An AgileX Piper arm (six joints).
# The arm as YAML. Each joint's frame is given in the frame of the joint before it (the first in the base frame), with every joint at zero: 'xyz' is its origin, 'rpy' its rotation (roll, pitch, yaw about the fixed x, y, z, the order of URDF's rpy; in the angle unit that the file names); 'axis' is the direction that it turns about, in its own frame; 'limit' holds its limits. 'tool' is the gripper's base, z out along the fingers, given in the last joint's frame.
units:
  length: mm
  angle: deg
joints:
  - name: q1
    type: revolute
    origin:
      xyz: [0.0, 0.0, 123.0]
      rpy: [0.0, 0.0, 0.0]
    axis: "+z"
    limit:
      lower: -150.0
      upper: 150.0
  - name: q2
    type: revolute
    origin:
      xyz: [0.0, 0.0, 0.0]
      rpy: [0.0, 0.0, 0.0]
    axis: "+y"
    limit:
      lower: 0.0
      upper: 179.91
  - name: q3
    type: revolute
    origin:
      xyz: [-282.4, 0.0, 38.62]
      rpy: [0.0, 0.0, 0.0]
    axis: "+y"
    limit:
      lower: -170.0
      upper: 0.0
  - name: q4
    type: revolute
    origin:
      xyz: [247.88, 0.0, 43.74]
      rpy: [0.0, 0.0, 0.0]
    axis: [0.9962, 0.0, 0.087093]
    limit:
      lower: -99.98
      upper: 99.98
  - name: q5
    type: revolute
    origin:
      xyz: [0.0, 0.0, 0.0]
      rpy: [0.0, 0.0, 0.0]
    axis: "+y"
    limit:
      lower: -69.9
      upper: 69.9
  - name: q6
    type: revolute
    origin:
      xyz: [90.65, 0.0, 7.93]
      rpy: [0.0, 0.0, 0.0]
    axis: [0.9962, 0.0, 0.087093]
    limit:
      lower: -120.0
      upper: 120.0
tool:
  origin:
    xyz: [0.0, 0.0, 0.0]
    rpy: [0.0, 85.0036, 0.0]
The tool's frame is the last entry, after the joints.
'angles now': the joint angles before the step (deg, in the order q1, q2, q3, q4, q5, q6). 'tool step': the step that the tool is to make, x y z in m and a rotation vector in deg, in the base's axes. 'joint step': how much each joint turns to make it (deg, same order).
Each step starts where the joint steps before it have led.
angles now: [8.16, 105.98, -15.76, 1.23, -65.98, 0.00]
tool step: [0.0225, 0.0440, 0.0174, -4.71, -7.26, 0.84]
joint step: [12.77, -0.01, -7.09, 14.50, 0.01, -8.90]
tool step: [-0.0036, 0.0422, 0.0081, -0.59, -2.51, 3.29]
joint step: [10.36, 0.01, -3.16, 8.03, -0.01, -3.76]
